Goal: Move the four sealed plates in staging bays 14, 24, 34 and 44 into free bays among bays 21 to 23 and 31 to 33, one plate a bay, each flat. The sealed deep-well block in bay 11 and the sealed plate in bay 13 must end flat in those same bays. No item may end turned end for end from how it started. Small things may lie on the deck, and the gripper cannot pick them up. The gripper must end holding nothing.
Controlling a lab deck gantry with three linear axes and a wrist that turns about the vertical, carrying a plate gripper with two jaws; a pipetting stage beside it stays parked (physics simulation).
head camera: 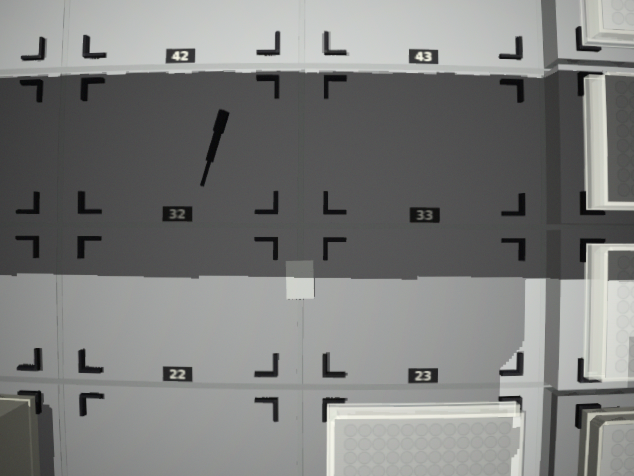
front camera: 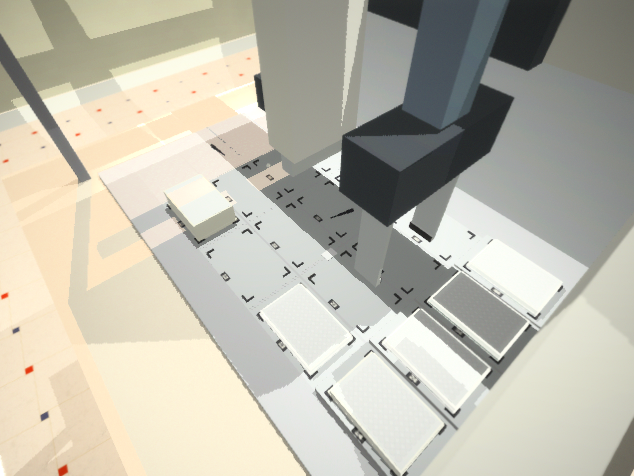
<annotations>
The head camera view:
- small white square piece: 299, 274
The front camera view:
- my gripper: 395, 253
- sealed plate: 311, 333
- sealed plate: 529, 286
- sealed plate: 493, 325
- sealed plate: 444, 365
</annotations>
